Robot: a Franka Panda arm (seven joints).
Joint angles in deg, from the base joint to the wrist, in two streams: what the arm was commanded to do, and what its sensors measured. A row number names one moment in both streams.
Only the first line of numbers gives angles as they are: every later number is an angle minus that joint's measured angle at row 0.
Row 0, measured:
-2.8 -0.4 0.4 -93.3 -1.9 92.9 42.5
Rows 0 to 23, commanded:
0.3 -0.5 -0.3 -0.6 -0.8 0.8 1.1
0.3 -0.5 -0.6 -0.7 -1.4 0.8 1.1
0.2 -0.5 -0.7 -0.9 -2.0 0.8 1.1
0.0 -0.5 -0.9 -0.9 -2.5 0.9 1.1
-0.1 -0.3 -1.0 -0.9 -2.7 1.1 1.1
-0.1 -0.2 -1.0 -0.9 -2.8 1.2 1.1
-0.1 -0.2 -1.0 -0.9 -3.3 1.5 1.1
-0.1 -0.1 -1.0 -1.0 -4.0 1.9 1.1
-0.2 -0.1 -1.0 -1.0 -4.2 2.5 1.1
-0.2 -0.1 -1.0 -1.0 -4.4 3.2 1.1
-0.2 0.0 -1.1 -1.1 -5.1 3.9 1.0
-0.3 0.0 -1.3 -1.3 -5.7 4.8 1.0
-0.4 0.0 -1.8 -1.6 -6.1 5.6 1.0
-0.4 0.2 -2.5 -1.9 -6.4 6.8 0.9
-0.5 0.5 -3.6 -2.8 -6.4 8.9 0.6
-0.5 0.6 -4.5 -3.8 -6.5 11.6 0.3
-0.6 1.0 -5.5 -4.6 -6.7 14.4 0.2
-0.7 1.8 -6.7 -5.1 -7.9 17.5 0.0
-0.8 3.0 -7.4 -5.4 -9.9 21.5 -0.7
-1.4 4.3 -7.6 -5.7 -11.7 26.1 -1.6
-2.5 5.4 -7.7 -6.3 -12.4 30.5 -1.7
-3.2 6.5 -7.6 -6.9 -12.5 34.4 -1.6
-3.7 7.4 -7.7 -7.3 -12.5 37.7 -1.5
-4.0 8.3 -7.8 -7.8 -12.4 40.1 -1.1
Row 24, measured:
-2.5 5.8 -8.1 -6.8 -11.2 32.4 -1.0
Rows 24 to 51, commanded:
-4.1 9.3 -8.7 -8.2 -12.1 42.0 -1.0
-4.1 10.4 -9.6 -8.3 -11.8 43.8 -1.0
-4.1 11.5 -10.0 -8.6 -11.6 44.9 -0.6
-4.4 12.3 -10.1 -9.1 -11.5 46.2 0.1
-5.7 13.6 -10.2 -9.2 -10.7 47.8 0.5
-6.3 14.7 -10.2 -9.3 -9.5 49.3 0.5
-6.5 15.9 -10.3 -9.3 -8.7 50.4 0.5
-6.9 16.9 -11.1 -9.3 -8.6 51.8 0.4
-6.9 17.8 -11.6 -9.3 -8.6 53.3 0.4
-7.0 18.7 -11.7 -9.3 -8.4 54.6 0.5
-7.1 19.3 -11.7 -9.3 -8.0 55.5 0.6
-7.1 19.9 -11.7 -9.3 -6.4 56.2 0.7
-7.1 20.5 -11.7 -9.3 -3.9 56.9 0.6
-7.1 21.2 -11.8 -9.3 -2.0 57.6 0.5
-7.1 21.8 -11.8 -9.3 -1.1 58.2 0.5
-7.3 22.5 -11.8 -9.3 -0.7 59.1 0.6
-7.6 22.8 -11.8 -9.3 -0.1 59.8 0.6
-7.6 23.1 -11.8 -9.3 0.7 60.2 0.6
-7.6 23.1 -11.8 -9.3 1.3 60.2 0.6
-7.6 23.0 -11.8 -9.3 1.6 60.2 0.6
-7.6 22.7 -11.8 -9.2 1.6 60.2 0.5
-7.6 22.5 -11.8 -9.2 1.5 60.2 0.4
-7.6 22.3 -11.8 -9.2 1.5 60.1 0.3
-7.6 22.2 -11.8 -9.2 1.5 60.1 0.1
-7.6 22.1 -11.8 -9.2 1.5 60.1 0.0
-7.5 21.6 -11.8 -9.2 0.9 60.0 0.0
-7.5 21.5 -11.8 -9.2 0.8 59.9 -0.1
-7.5 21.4 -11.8 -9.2 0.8 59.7 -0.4
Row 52, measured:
-7.4 22.3 -11.9 -9.2 0.9 59.4 0.0
